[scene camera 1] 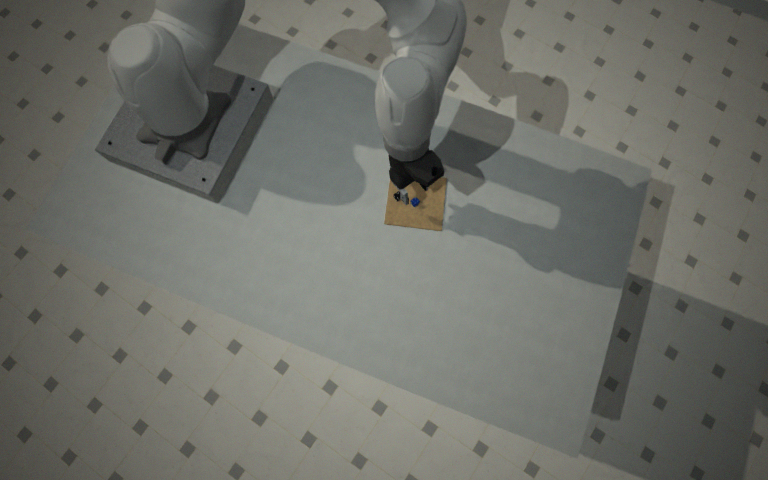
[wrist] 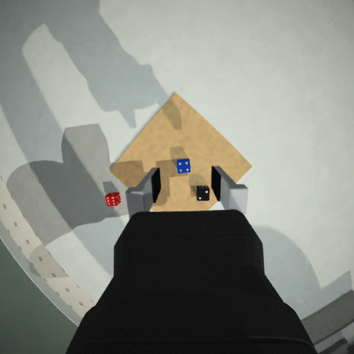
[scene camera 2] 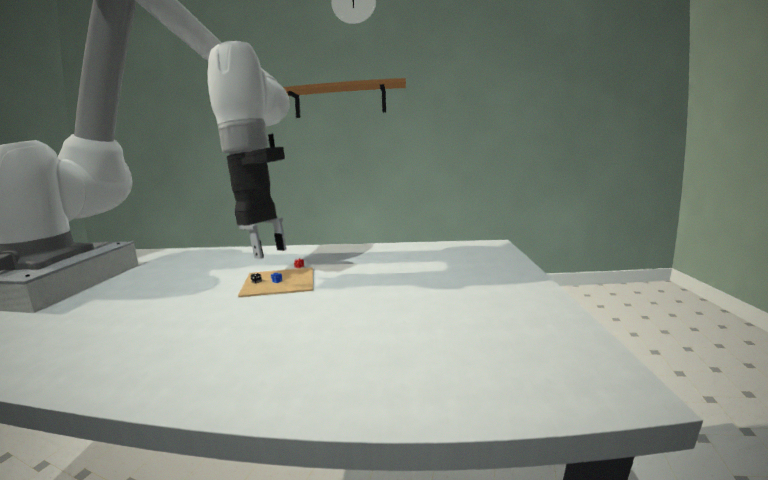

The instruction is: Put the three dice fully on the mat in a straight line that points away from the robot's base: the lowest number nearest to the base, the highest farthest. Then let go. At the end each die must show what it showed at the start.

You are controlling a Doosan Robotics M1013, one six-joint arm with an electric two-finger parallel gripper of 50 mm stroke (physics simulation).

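Places are measured from the arm's base along level axes (x ahead, y left, z up), in metres.
Pixels of known places: gripper, fingertip midpoint: point(scene camera 1: 414, 194) point(scene camera 2: 270, 253); arm's base, origin of the base link: point(scene camera 1: 185, 119) point(scene camera 2: 40, 259).
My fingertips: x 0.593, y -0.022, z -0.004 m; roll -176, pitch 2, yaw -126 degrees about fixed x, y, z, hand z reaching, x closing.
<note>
Ahead of a thing's pixels: the offset from my fingertips to its middle. Level surfaces: height alone.
The wooden mat @[dy +0.008, dx +0.006, dz -0.060 m] point(scene camera 1: 416, 220) point(scene camera 2: 294, 285) point(wrist: 200, 137) lies flat on the table. A black die @[dy +0.002, dx -0.038, dz -0.050 m] point(scene camera 1: 397, 196) point(scene camera 2: 256, 277) point(wrist: 202, 193), its top showing two, sits on the mat at the side nearer the base. A blue die @[dy +0.000, dx +0.006, dz -0.050 m] point(scene camera 1: 415, 202) point(scene camera 2: 276, 277) point(wrist: 183, 166), showing four, sits on the mat farther from the base, apart from the black one. A red die @[dy +0.111, dx +0.029, dz -0.054 m] point(scene camera 2: 299, 263) point(wrist: 113, 199) lies on the table off the mat; its top seems to show six. It is hidden in scene camera 1. My gripper point(scene camera 2: 269, 251) point(wrist: 185, 177) is open and empty above the mat and dice.
The robot's base plate point(scene camera 1: 186, 175) point(scene camera 2: 84, 277) stands on the table @[dz -0.062 m] point(scene camera 1: 339, 283) point(scene camera 2: 368, 350), on the black die's side of the mat. Shadows of the arm fall across the mat and table. A wall shelf point(scene camera 2: 351, 87) hangs in the background.
</note>
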